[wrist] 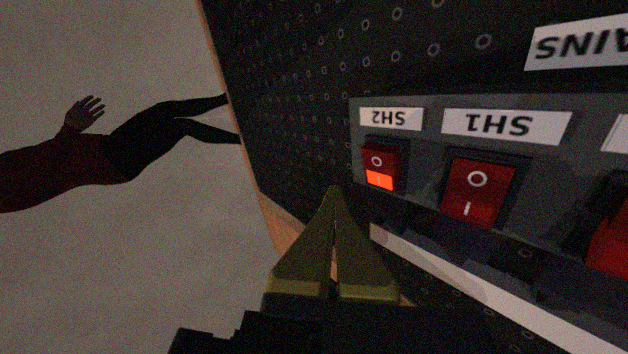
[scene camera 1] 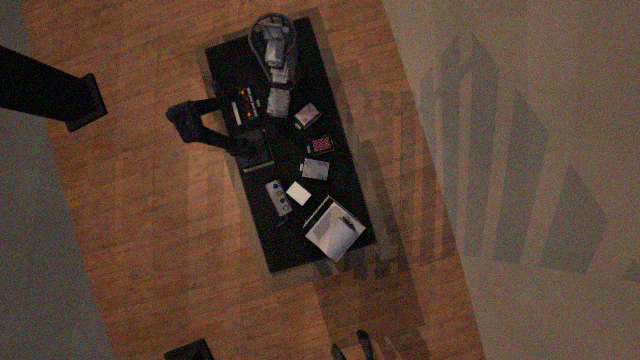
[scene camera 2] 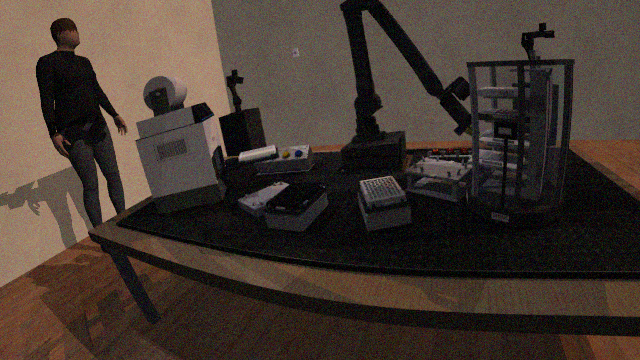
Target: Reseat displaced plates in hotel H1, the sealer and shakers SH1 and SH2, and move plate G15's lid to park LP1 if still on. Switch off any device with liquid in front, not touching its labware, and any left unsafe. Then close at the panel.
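Frame: origin at the arm's base, x ahead, y left, z up, level; metres.
Seen in the pictures: gripper, fingertip midpoint: [wrist: 334, 190] [scene camera 1: 239, 88] [scene camera 2: 484, 143]; arm's base at its link origin: [scene camera 1: 249, 152] [scene camera 2: 369, 139].
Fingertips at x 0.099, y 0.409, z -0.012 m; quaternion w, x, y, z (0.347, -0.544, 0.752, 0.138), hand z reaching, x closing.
Note:
Offsets run from my fingertips to a thing's middle. "pt": to the spot under its first point.
My gripper [wrist: 334, 190] [scene camera 2: 469, 131] is shut and empty. In the wrist view its tips stand left of and below the SH2 switch @[pt dz -0.018, dx +0.015, dy -0.027 m] [wrist: 380, 167], whose lower half glows orange. The SH1 switch @[pt dz -0.019, dx +0.009, dy -0.076 m] [wrist: 477, 192] beside it is unlit. In scene camera 1, the switch box @[pt dz -0.019, dx +0.006, dy -0.118 m] [scene camera 1: 248, 103] shows orange lights near both ends. Hotel H1 [scene camera 1: 274, 50] [scene camera 2: 521, 145] holds several plates; some look offset. Two shaker-like boxes carry a pale plate @[dz -0.006, dx +0.328, dy -0.329 m] [scene camera 1: 307, 115] [scene camera 2: 384, 189] and a dark-topped plate @[dz -0.006, dx +0.335, dy -0.540 m] [scene camera 1: 320, 144] [scene camera 2: 296, 196]. The white sealer @[dz +0.160, dx +0.205, dy -1.000 m] [scene camera 1: 334, 231] [scene camera 2: 175, 160] has a roll on top. Liquid cannot be made out.
A posted stand [scene camera 1: 278, 102] [scene camera 2: 440, 167] is beside the hotel. A low pad @[pt dz -0.043, dx +0.243, dy -0.670 m] [scene camera 1: 316, 169] [scene camera 2: 264, 196] lies between sealer and dark-topped box. A panel with coloured buttons @[dz -0.027, dx -0.055, dy -0.742 m] [scene camera 1: 278, 198] [scene camera 2: 290, 161] and a white sheet @[dz +0.048, dx +0.088, dy -0.765 m] [scene camera 1: 298, 193] are near the sealer. A person [scene camera 2: 75, 100] stands behind.

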